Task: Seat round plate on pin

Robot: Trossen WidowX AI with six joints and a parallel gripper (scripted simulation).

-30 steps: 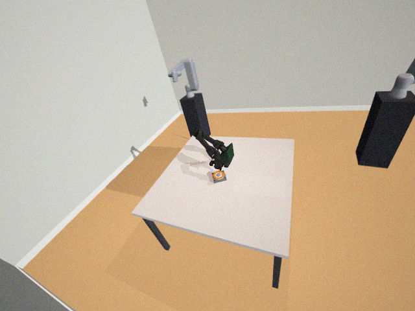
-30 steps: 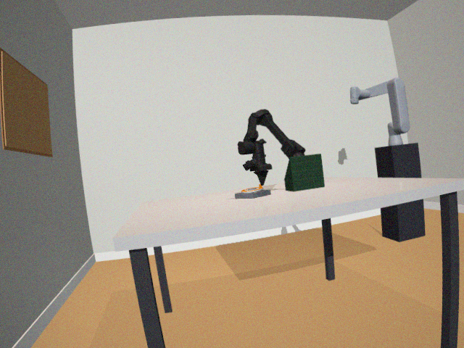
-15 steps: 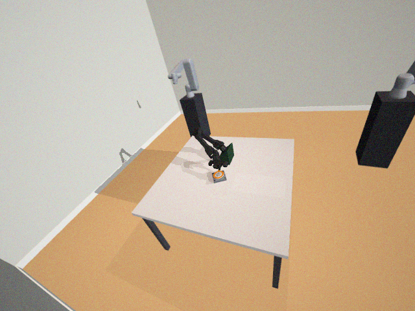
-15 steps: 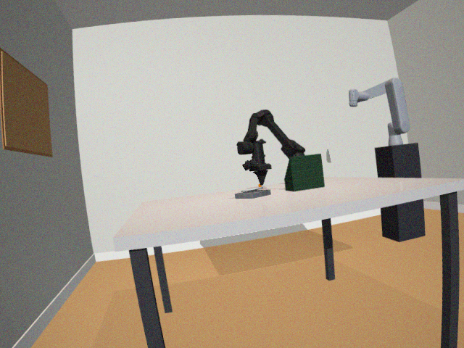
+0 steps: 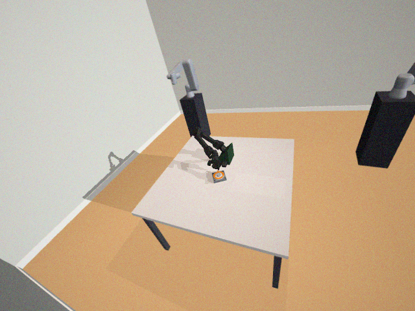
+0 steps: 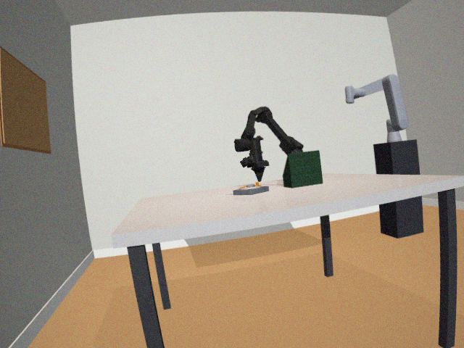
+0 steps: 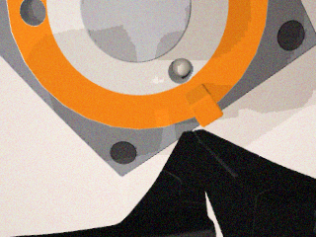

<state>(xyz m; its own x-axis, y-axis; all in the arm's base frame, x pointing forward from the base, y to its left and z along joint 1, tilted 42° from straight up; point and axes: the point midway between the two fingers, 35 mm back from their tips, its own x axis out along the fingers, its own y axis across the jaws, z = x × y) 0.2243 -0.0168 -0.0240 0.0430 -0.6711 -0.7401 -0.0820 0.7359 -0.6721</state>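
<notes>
My gripper tip is 30 mm short of the round plate, 10 mm to the right of it and 10 mm above it. From my gripper tip the other things lie so: grey base 50 mm ahead, 20 mm to the left, 20 mm below.
</notes>
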